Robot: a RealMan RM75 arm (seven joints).
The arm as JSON. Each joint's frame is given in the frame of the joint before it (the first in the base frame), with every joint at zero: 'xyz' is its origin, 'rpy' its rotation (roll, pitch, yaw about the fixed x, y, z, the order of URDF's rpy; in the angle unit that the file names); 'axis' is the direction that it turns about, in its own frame. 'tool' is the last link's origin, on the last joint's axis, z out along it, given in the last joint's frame.
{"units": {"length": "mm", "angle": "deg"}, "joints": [
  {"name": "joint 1", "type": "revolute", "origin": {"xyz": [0.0, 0.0, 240.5], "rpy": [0.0, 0.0, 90.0]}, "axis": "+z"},
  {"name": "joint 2", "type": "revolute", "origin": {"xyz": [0.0, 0.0, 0.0], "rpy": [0.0, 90.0, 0.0]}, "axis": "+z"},
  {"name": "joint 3", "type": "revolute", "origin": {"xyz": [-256.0, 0.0, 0.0], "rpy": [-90.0, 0.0, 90.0]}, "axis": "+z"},
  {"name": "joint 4", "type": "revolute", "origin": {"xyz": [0.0, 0.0, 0.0], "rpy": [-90.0, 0.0, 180.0]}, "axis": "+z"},
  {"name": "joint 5", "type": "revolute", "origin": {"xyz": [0.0, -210.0, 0.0], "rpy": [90.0, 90.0, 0.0]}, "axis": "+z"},
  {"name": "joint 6", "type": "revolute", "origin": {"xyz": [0.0, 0.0, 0.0], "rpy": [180.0, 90.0, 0.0]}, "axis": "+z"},
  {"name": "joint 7", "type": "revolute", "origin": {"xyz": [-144.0, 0.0, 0.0], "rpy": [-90.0, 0.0, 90.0]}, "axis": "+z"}
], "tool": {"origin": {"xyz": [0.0, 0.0, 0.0], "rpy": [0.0, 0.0, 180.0]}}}
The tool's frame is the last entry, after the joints.
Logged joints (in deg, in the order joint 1, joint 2, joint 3, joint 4, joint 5, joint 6, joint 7), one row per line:
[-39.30 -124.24 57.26 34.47 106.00 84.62 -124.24]
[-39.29 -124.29 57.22 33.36 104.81 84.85 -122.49]
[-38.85 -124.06 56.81 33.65 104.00 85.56 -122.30]
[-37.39 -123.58 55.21 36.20 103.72 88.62 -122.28]
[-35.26 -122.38 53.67 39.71 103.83 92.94 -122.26]
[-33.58 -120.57 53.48 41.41 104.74 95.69 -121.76]
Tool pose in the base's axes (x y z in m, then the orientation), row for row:
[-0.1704 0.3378 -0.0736 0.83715 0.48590 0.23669 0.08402]
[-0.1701 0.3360 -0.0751 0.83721 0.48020 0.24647 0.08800]
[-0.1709 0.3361 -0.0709 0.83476 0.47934 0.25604 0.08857]
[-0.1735 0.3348 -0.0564 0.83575 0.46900 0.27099 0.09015]
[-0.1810 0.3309 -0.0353 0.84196 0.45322 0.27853 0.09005]
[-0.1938 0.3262 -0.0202 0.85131 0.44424 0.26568 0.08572]
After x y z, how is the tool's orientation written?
As a quaternion, x y z w.
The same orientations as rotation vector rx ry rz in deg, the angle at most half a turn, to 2 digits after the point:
[143.12 83.07 40.47]
[142.80 81.90 42.04]
[142.33 81.73 43.66]
[142.37 79.89 46.16]
[143.44 77.21 47.45]
[145.40 75.87 45.38]

